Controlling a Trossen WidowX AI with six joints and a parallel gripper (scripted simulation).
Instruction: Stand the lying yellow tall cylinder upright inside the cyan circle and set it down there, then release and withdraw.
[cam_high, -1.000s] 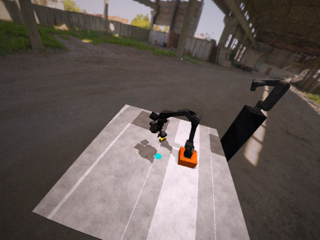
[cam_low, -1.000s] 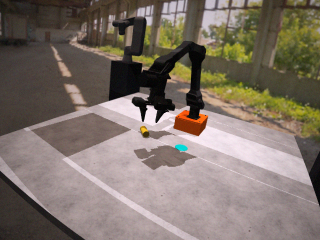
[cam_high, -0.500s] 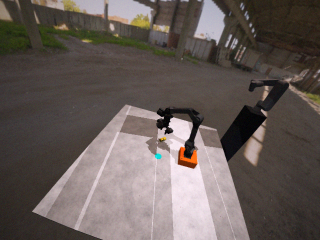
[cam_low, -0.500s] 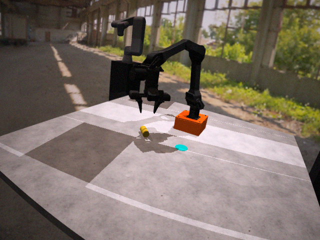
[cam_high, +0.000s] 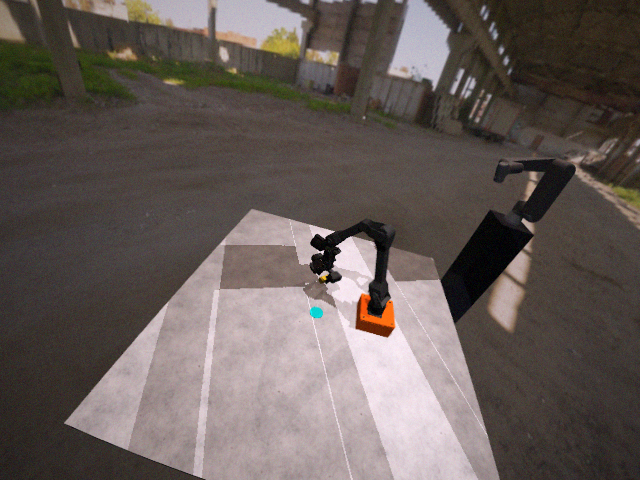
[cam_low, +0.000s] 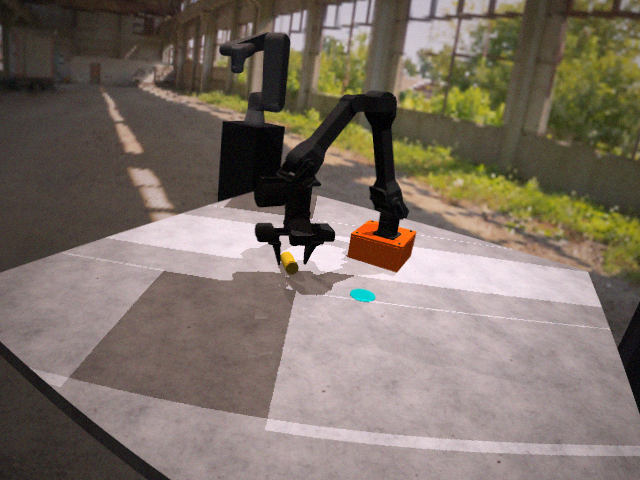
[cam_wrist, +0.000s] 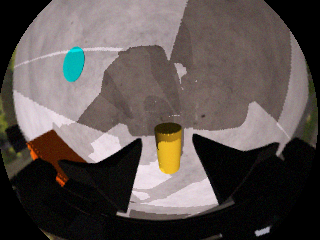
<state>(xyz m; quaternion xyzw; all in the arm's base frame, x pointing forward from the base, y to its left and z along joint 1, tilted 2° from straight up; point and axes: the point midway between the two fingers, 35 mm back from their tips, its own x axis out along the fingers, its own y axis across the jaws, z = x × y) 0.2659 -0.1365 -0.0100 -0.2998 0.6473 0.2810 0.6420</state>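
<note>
Now: the cyan circle 2 cm behind my gripper tip, 19 cm to the left of it and 2 cm below it. The rest, counted from my gripper tip: yellow cylinder: 1 cm behind, 2 cm to the right, 1 cm below.
</note>
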